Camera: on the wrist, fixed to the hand. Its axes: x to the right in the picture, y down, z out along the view.
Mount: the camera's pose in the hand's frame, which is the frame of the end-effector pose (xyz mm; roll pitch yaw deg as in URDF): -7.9 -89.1 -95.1 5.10 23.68 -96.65
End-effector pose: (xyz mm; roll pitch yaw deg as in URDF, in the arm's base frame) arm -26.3 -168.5 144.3 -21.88 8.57 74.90
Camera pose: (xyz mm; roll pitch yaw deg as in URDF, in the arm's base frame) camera 83.6 -214.7 91.0 -0.95 1.00 -21.41
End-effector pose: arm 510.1 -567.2 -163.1 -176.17 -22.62 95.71
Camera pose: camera 432.5 -621.3 -73.1 160.16 -22.66 -156.93
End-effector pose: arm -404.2 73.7 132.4 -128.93 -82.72 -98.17
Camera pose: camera -403.7 204.0 140.9 99.67 -0.94 66.81
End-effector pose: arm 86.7 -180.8 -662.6 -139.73 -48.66 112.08
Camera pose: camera 119.4 -278.6 -582.6 117.40 -30.74 -98.28
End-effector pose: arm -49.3 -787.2 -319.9 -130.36 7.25 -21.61
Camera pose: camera -46.8 -804.1 -190.5 -167.23 -73.53 65.34
